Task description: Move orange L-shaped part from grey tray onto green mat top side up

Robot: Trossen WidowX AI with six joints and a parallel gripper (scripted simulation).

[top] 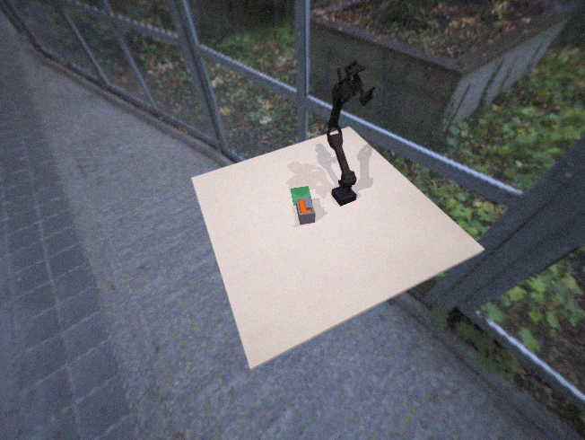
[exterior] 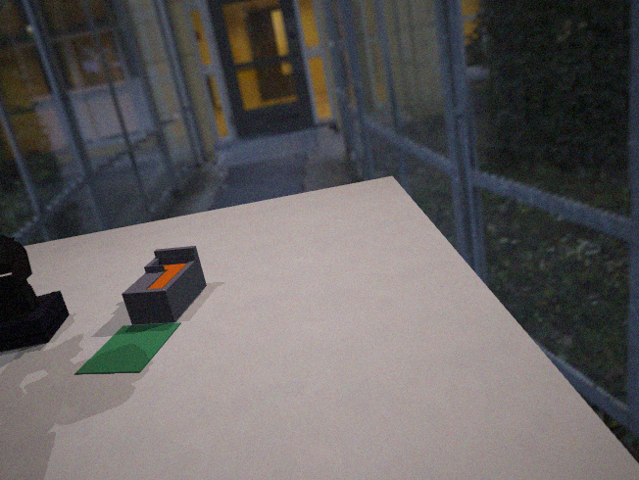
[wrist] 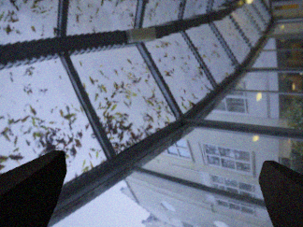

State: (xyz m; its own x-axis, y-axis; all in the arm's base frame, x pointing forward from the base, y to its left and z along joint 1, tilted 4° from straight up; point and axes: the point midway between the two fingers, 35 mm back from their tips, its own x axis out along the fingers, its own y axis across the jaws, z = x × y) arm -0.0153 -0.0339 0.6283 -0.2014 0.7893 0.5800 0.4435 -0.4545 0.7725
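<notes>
My gripper tip is 65 cm above the orange L-shaped part, 33 cm short of it and 11 cm to the right of it. The rest, counted from my gripper tip: green mat: 71 cm below, 32 cm ahead, 6 cm to the right.
</notes>
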